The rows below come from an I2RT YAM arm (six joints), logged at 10 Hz.
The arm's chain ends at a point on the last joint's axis. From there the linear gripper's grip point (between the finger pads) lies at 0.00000 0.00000 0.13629 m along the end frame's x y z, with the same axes.
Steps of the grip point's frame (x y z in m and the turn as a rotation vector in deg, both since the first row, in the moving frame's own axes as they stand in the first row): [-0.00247 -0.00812 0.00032 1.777 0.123 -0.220]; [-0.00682 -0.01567 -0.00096 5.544 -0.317 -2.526]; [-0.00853 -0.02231 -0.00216 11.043 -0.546 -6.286]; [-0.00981 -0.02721 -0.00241 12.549 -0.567 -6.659]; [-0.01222 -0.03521 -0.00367 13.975 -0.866 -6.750]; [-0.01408 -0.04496 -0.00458 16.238 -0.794 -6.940]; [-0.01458 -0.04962 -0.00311 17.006 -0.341 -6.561]
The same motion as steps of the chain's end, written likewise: [-0.00275 -0.00389 0.00039 1.777 0.123 -0.220]; [-0.00578 -0.00252 -0.00032 5.544 -0.317 -2.526]; [-0.00581 0.00367 0.00037 11.043 -0.546 -6.286]; [-0.00675 0.00226 0.00085 12.549 -0.567 -6.659]; [-0.00824 -0.00249 0.00037 13.975 -0.866 -6.750]; [-0.00990 -0.00706 0.00086 16.238 -0.794 -6.940]; [-0.01149 -0.00989 0.00285 17.006 -0.341 -6.561]
